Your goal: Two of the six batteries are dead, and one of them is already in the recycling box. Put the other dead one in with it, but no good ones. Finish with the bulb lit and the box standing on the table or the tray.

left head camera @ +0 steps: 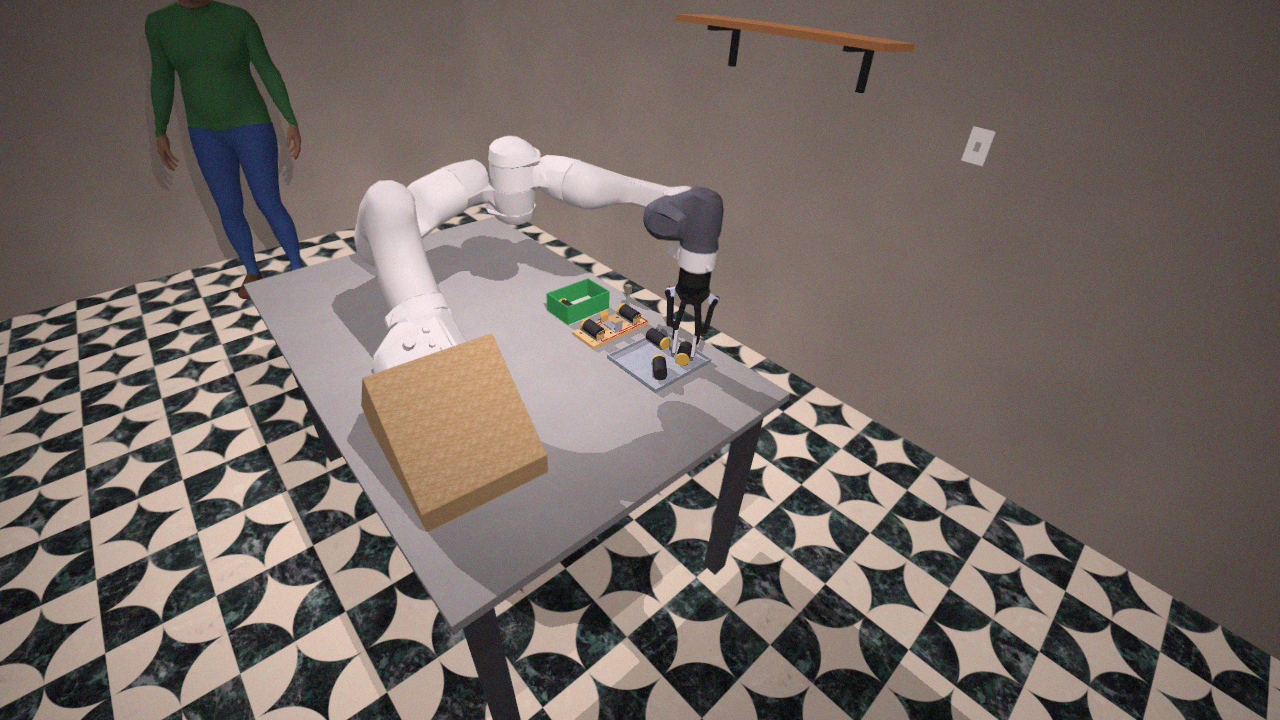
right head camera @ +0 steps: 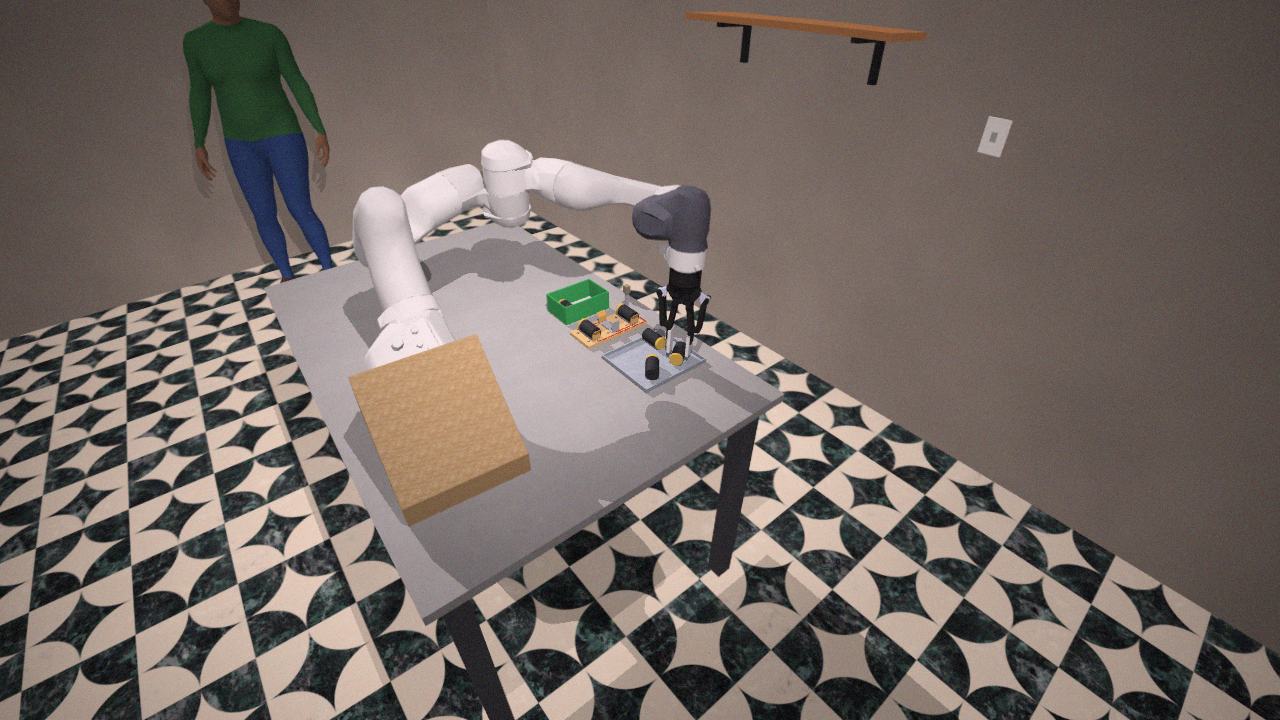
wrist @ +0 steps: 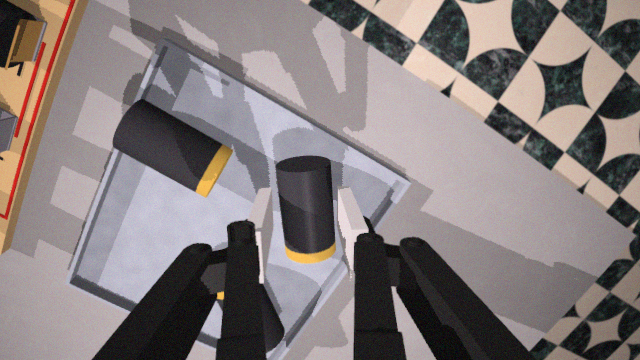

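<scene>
My gripper (left head camera: pixel 684 350) (right head camera: pixel 679 350) (wrist: pixel 304 206) is open, its fingers on either side of a black battery with a yellow end (left head camera: pixel 682 359) (right head camera: pixel 676 358) (wrist: pixel 306 207) lying in the grey tray (left head camera: pixel 630 362) (right head camera: pixel 626 362) (wrist: pixel 150 220). Gaps show on both sides. A second battery (left head camera: pixel 657 338) (right head camera: pixel 653 338) (wrist: pixel 165 145) leans over the tray's edge. A third battery (left head camera: pixel 659 368) (right head camera: pixel 651 368) (wrist: pixel 273 325) is partly hidden by a finger in the wrist view. The green box (left head camera: pixel 562 311) (right head camera: pixel 562 312) stands on the table with a battery (left head camera: pixel 564 302) inside. The bulb (left head camera: pixel 628 289) (right head camera: pixel 626 290) looks unlit.
A wooden circuit board (left head camera: pixel 583 341) (right head camera: pixel 581 341) (wrist: pixel 10 90) between box and tray holds two batteries (left head camera: pixel 592 328) (left head camera: pixel 630 313). A large tan block (left head camera: pixel 456 420) (right head camera: pixel 438 420) lies near the arm's base. The table edge is close beyond the tray. A person (left head camera: pixel 219 80) (right head camera: pixel 255 85) stands behind the table.
</scene>
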